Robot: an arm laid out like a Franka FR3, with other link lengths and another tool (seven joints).
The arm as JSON. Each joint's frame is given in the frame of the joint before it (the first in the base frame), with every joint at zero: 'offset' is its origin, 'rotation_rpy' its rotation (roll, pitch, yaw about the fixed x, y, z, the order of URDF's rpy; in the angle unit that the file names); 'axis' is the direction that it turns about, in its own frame. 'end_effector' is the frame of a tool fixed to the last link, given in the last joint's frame.
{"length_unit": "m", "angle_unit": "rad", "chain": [
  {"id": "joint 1", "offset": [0.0, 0.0, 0.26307], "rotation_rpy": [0.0, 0.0, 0.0], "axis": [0.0, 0.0, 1.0]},
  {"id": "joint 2", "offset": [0.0, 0.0, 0.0], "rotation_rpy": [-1.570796, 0.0, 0.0], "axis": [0.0, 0.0, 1.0]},
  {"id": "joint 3", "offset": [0.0, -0.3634, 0.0], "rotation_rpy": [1.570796, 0.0, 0.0], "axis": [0.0, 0.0, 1.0]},
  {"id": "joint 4", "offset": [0.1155, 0.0, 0.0], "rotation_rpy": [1.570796, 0.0, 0.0], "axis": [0.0, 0.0, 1.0]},
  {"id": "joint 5", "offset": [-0.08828, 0.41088, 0.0], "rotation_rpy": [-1.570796, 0.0, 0.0], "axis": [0.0, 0.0, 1.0]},
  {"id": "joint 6", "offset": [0.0, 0.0, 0.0], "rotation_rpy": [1.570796, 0.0, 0.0], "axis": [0.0, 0.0, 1.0]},
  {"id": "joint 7", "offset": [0.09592, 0.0, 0.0], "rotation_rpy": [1.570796, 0.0, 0.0], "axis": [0.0, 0.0, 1.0]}
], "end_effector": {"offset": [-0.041, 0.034, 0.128], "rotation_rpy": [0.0, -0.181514, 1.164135]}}
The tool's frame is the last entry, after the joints.
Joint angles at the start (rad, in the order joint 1, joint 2, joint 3, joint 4, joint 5, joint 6, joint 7):
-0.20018, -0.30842, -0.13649, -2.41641, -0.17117, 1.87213, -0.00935
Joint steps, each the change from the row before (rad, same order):
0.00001, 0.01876, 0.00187, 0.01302, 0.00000, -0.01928, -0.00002
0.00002, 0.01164, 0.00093, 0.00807, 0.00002, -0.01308, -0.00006
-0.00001, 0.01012, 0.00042, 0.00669, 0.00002, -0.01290, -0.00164
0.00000, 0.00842, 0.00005, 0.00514, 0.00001, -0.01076, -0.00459
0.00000, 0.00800, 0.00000, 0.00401, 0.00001, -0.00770, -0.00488
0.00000, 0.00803, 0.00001, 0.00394, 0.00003, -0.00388, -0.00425
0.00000, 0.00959, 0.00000, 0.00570, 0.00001, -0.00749, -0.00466
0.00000, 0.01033, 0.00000, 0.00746, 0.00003, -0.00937, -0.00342
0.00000, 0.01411, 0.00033, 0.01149, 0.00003, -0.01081, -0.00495
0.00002, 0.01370, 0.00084, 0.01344, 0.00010, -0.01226, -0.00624
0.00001, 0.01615, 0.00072, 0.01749, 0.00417, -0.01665, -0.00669
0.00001, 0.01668, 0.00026, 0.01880, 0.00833, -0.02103, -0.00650
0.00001, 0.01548, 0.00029, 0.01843, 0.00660, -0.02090, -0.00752
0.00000, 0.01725, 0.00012, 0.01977, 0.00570, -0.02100, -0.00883
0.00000, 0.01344, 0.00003, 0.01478, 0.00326, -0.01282, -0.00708
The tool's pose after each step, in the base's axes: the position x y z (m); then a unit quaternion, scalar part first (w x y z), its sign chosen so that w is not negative. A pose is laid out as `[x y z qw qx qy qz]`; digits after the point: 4 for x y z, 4 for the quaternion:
[0.3875 -0.1921 0.3729 0.0480 0.7422 -0.6482 -0.1634]
[0.3892 -0.1923 0.3712 0.0523 0.7406 -0.6479 -0.1703]
[0.3903 -0.1928 0.3695 0.0563 0.7394 -0.6470 -0.1773]
[0.3911 -0.1933 0.3680 0.0596 0.7393 -0.6451 -0.1837]
[0.3920 -0.1939 0.3661 0.0623 0.7395 -0.6431 -0.1891]
[0.3934 -0.1945 0.3642 0.0642 0.7399 -0.6413 -0.1928]
[0.3949 -0.1953 0.3624 0.0669 0.7399 -0.6394 -0.1980]
[0.3967 -0.1961 0.3609 0.0699 0.7394 -0.6380 -0.2034]
[0.3997 -0.1973 0.3594 0.0732 0.7392 -0.6359 -0.2094]
[0.4032 -0.1985 0.3588 0.0765 0.7395 -0.6333 -0.2150]
[0.4074 -0.1995 0.3585 0.0786 0.7389 -0.6311 -0.2225]
[0.4113 -0.2003 0.3582 0.0795 0.7371 -0.6295 -0.2324]
[0.4150 -0.2011 0.3583 0.0807 0.7359 -0.6273 -0.2416]
[0.4193 -0.2023 0.3580 0.0824 0.7350 -0.6244 -0.2510]
[0.4228 -0.2035 0.3576 0.0835 0.7349 -0.6220 -0.2569]

